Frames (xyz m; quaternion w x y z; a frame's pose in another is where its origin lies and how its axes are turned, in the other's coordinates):
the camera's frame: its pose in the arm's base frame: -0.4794 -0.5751 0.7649 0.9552 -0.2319 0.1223 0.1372
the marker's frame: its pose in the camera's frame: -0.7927 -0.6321 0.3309 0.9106 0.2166 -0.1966 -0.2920
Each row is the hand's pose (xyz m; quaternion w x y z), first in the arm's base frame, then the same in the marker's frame.
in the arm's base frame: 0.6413 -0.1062 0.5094 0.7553 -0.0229 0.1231 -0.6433
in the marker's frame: 0.9987 1.4017 -1.3058 0.8163 -0.1029 0.2129 -0.5270
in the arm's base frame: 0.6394 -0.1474 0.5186 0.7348 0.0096 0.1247 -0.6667
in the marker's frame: 1.0098 1.3616 -1.2988 0.7987 -0.0741 0.2168 -0.5565
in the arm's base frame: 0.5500 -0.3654 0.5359 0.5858 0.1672 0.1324 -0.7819
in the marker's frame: 0.9872 1.1277 -1.2744 0.6646 0.0648 0.2301 -0.7079
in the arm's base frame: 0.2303 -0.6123 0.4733 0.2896 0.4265 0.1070 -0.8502
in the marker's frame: 0.7380 0.8037 -1.2784 0.3819 0.3118 0.2070 -0.8450
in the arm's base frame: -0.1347 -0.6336 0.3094 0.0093 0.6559 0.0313 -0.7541
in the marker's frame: 0.3640 0.6843 -1.3583 0.0988 0.5551 0.1302 -0.8156
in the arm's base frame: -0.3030 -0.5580 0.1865 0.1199 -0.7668 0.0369 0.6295
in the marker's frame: 0.1582 0.7113 -1.4363 0.0388 -0.6860 -0.0616 0.7239
